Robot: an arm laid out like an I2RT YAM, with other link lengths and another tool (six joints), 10 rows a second.
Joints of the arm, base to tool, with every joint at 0 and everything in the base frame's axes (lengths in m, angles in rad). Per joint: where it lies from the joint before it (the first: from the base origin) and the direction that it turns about. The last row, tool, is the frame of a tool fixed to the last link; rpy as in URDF.
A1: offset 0 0 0.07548 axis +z
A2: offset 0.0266 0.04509 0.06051 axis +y
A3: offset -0.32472 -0.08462 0 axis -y
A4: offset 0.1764 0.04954 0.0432 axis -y
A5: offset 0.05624 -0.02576 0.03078 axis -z
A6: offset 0.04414 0 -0.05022 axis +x
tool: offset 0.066 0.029 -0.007 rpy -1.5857 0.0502 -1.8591
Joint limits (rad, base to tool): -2.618..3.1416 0..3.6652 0..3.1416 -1.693..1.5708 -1.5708..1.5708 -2.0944..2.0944
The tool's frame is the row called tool.
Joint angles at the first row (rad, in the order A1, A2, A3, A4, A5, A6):
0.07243, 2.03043, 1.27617, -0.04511, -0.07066, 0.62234
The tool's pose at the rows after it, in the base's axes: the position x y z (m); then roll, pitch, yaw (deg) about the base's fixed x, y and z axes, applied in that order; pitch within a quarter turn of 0, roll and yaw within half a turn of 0:
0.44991, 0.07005, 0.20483, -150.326, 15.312, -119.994
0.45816, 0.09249, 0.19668, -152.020, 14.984, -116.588
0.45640, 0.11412, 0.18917, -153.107, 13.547, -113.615
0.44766, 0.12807, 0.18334, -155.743, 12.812, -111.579
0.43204, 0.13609, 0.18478, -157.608, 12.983, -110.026
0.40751, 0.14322, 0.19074, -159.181, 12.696, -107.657
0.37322, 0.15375, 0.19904, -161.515, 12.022, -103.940
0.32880, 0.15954, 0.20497, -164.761, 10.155, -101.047
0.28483, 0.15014, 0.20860, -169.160, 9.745, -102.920
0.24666, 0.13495, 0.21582, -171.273, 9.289, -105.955
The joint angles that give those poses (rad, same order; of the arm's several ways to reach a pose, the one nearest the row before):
0.09834, 2.10196, 1.36606, -0.08868, -0.12523, 0.61285
0.13815, 2.15565, 1.44043, -0.13776, -0.15223, 0.60021
0.18431, 2.18201, 1.47087, -0.17341, -0.15106, 0.58542
0.21213, 2.19024, 1.47372, -0.21324, -0.17359, 0.57987
0.23100, 2.16235, 1.43004, -0.22242, -0.19889, 0.57907
0.25470, 2.10654, 1.36083, -0.23717, -0.22080, 0.56501
0.29428, 2.03372, 1.28488, -0.27960, -0.24811, 0.54143
0.34311, 1.94132, 1.18037, -0.33469, -0.25461, 0.53032
0.35814, 1.83255, 1.03699, -0.35566, -0.27046, 0.57773
0.35909, 1.70798, 0.91364, -0.37768, -0.26458, 0.62913

